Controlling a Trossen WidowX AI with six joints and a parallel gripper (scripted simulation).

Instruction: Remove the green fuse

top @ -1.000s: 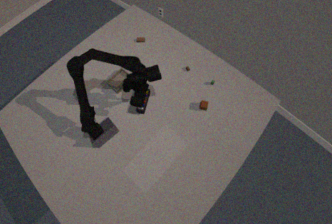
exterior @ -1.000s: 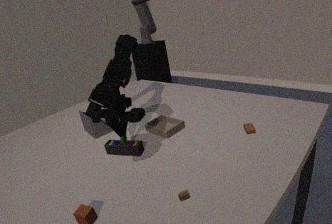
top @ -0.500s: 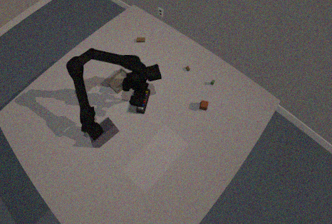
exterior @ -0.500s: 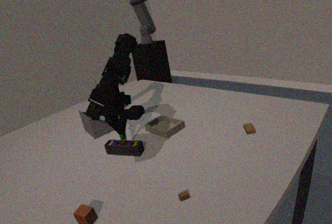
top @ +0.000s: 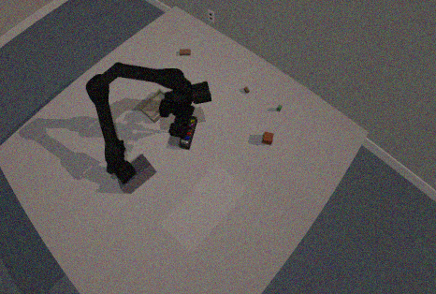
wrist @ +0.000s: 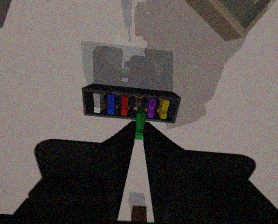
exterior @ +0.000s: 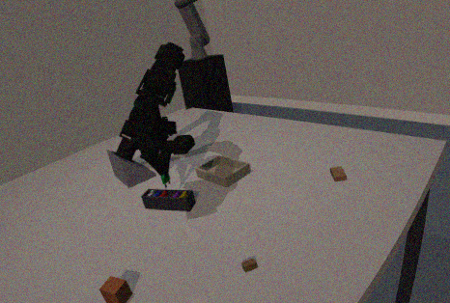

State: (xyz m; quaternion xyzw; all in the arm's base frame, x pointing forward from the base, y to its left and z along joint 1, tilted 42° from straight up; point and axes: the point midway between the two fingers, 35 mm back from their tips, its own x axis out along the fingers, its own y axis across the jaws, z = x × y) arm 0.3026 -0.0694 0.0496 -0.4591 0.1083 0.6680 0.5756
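The tray is 20 cm to the left of my gripper tip, 9 cm below it and 1 cm behind it. The rest, counted from my gripper tip: green fuse (1 cm below).
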